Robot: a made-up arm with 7 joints.
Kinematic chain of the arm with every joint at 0, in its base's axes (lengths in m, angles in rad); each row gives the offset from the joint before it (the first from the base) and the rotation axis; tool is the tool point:
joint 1: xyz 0 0.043 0 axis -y
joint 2: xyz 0 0.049 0 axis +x
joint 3: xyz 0 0 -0.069 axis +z
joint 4: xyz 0 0 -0.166 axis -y
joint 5: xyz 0 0 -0.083 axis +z
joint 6: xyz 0 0 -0.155 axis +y
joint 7: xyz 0 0 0 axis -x
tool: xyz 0 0 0
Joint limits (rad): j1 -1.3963..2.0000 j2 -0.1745..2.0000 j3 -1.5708..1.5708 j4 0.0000..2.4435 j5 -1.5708..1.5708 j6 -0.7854..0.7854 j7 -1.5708..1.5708
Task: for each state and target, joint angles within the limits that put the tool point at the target. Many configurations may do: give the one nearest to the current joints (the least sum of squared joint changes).
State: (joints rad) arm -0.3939 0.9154 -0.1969 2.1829 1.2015 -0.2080 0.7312
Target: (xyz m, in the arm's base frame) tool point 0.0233 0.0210 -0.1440
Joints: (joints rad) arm -0.6390 0.5199 -0.8202 2.4415 1.2015 -0.2080 0.7312
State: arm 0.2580 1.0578 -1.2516 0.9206 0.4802 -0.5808 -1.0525
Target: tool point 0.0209 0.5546 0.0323
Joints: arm 0.3141 1.8068 -1.2315 0.3865 0.4802 -0.5808 -1.0525
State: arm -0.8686 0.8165 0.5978 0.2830 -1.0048 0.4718 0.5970
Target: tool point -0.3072 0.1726 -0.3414
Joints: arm -0.8847 0.0953 0.4891 0.3374 -1.0048 0.4718 0.5970
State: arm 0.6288 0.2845 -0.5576 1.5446 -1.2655 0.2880 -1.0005
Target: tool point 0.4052 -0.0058 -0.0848
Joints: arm 0.9758 0.0113 -0.5770 0.9052 -1.2655 0.2880 -1.0005
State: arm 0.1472 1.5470 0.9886 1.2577 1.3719 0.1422 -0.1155
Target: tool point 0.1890 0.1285 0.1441
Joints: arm -0.4196 2.0000 0.9925 2.0751 1.3719 0.1422 -0.1155
